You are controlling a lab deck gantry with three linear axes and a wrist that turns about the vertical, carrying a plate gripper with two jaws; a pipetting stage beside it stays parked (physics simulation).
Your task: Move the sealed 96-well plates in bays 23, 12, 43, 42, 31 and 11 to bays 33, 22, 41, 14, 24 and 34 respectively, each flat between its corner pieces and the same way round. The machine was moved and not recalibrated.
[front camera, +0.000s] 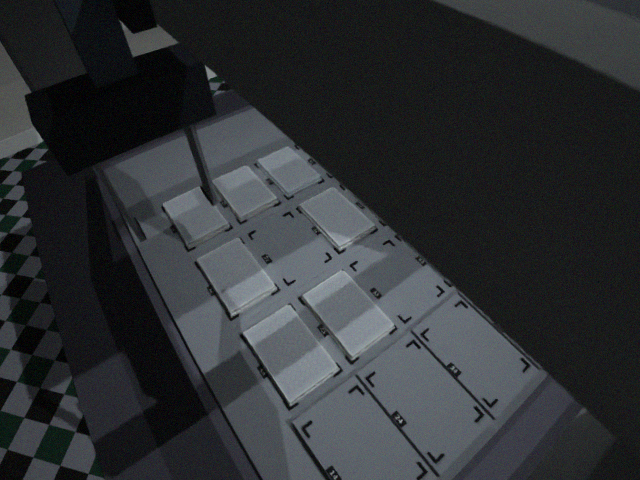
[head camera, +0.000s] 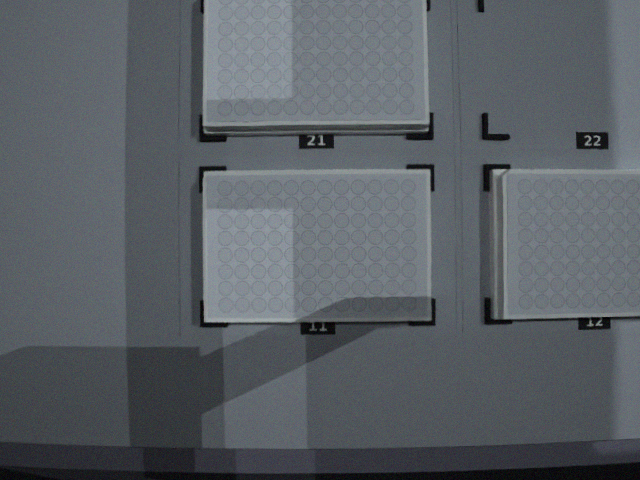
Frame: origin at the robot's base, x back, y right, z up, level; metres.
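Where they show: gripper, fingertip midpoint: point(front camera: 175, 213); robot's base, origin of the base link: point(front camera: 165, 208) point(head camera: 211, 316).
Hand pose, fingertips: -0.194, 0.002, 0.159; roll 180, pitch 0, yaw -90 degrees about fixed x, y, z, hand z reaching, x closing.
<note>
Each offset is from my fingertips to the top centre of the thing, as dx, dy, dz. "spot": to the spot under its first point.
My gripper point(front camera: 176, 219) is open; its two jaws hang far apart at the left, over the area of bay 11, their height unclear. It does not show in the head camera view. The pale sealed plate in bay 11 {spot: +0.117, -0.041, -0.144} point(front camera: 196, 218) point(head camera: 316, 258) lies flat between its corner pieces. The bay 12 plate {-0.031, -0.043, -0.144} point(front camera: 237, 276) point(head camera: 573, 242) lies flat. The bay 31 plate {+0.133, -0.257, -0.144} point(front camera: 289, 169) and bay 23 plate {-0.195, -0.150, -0.144} point(front camera: 347, 314) sit in their bays. Bays 22 {spot: -0.020, -0.138, -0.159} point(front camera: 279, 245) point(head camera: 547, 67), 33, 14, 24 and 34 show no plate. Bays 42 and 43 are largely hidden; bay 41 is partly hidden.
Other plates sit in bay 21 {spot: +0.121, -0.149, -0.144} point(front camera: 245, 192) point(head camera: 316, 62), bay 32 {spot: -0.040, -0.255, -0.144} point(front camera: 338, 217) and bay 13 {spot: -0.203, -0.044, -0.144} point(front camera: 292, 353). A large dark machine part point(front camera: 413, 129) covers the deck's upper right side in the front view. The dark gripper body point(front camera: 124, 108) is at upper left.
</note>
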